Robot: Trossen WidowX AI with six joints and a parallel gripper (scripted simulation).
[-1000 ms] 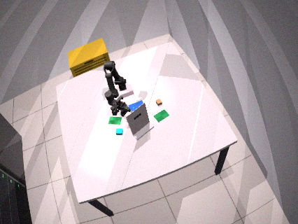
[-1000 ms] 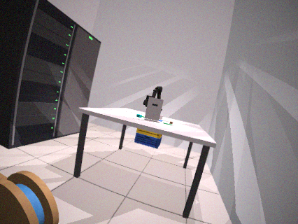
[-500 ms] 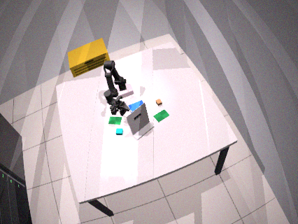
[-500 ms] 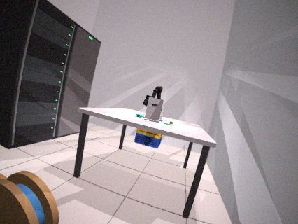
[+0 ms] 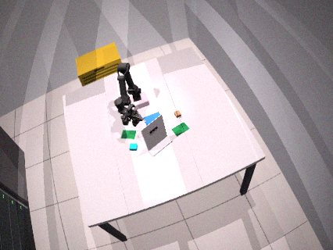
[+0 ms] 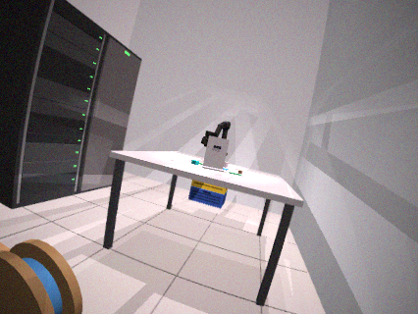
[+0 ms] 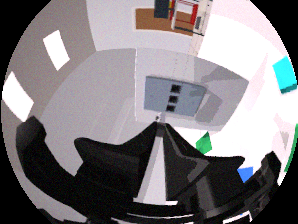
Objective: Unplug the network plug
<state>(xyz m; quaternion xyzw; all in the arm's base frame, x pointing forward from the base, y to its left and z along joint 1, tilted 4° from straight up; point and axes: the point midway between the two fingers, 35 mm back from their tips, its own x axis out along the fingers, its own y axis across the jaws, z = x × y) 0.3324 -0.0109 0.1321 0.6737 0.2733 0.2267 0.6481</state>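
Right now my gripper tip is 200 mm above the blue flat patch, 130 mm past it and 60 mm to the right of it. Also, from my gripper tip: upright grey panel: 90 mm below, 80 mm ahead, 50 mm to the left; then orange block: 240 mm to the left, 190 mm below, 120 mm behind; then teal block: 190 mm below, 120 mm to the right, 50 mm ahead.
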